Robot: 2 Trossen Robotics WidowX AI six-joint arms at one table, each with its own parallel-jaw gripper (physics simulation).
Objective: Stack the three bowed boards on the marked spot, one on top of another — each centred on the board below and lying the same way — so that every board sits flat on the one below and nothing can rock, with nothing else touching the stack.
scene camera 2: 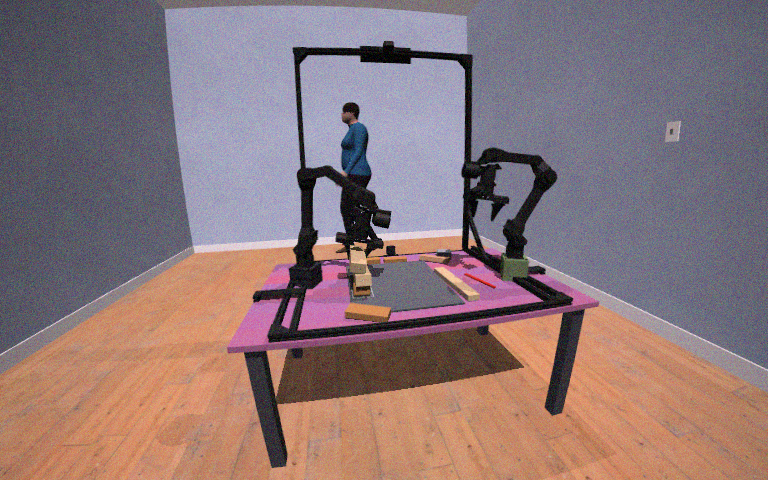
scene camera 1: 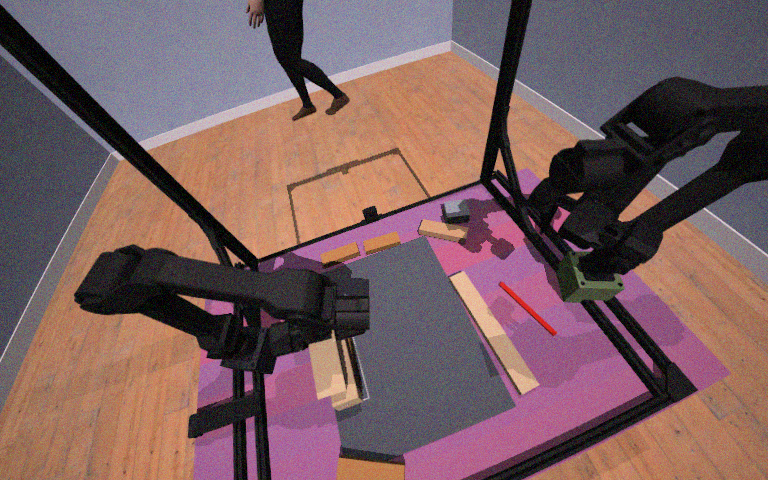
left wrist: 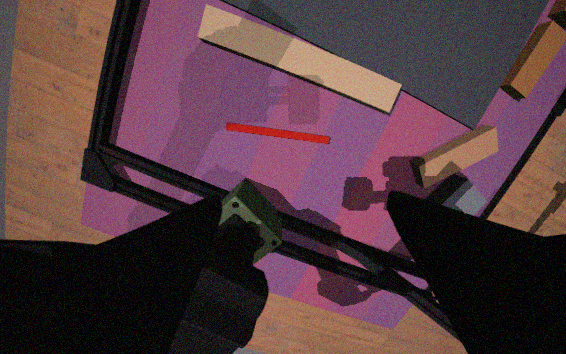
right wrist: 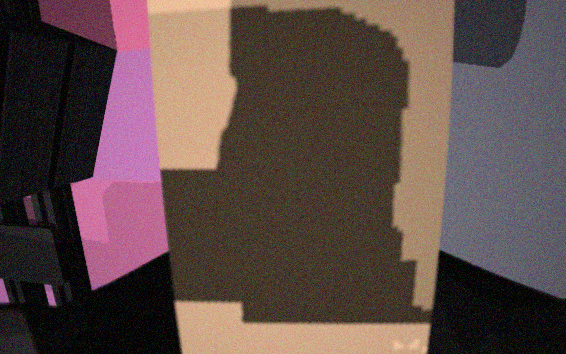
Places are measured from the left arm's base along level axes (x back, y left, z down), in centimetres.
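Pixels of known places: left gripper, fingertip midpoint: (scene camera 2: 482,219) (scene camera 1: 565,246) (left wrist: 304,201); right gripper, fingertip midpoint: (scene camera 1: 323,339) (right wrist: 297,243); left arm's base, origin of the base link: (scene camera 2: 514,256) (scene camera 1: 595,268) (left wrist: 235,240); right arm's base, origin of the base link: (scene camera 2: 305,265) (scene camera 1: 243,346).
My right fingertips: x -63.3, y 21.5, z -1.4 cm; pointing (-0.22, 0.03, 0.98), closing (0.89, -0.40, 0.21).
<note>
Ahead of a thing's pixels: the offset from my right fingertips to its top centre. "spot": to the spot under its first point. Level surfaces: height alone.
My right gripper (scene camera 1: 349,364) (scene camera 2: 358,249) is shut on a pale bowed board {dx +0.1, dy -0.3, dz -4.7 cm} (scene camera 1: 324,363) (scene camera 2: 357,261) (right wrist: 190,105). It holds this board low over a second pale board {dx +2.5, dy +1.8, dz +0.8 cm} (scene camera 1: 346,401) (scene camera 2: 363,280), which lies on the white-outlined marked spot {spot: dx +8.8, dy +7.1, dz +10.0 cm} (scene camera 1: 364,382) at the left edge of the grey mat {dz +10.0 cm} (scene camera 1: 425,333). The held board fills the right wrist view, partly in shadow. I cannot tell whether it rests flat on the lower one. The third board (scene camera 1: 494,330) (scene camera 2: 456,283) (left wrist: 299,57), long and pale, lies along the mat's right edge. My left gripper (scene camera 2: 494,202) (left wrist: 304,201) is open and empty, high above the table's right side.
Two orange blocks {dx -4.9, dy -28.2, dz +8.3 cm} (scene camera 1: 340,252) {dx +8.0, dy -33.1, dz +8.5 cm} (scene camera 1: 382,242), a tan block {dx +27.4, dy -37.9, dz +7.8 cm} (scene camera 1: 442,230) and a grey cube {dx +31.6, dy -45.5, dz +7.0 cm} (scene camera 1: 455,210) lie along the back. A red stick {dx +48.6, dy -14.4, dz +10.0 cm} (scene camera 1: 528,308) (left wrist: 278,133) lies right of the long board. A brown block {dx +13.1, dy +24.3, dz +7.5 cm} (scene camera 2: 368,311) sits at the front. A person walks behind the table.
</note>
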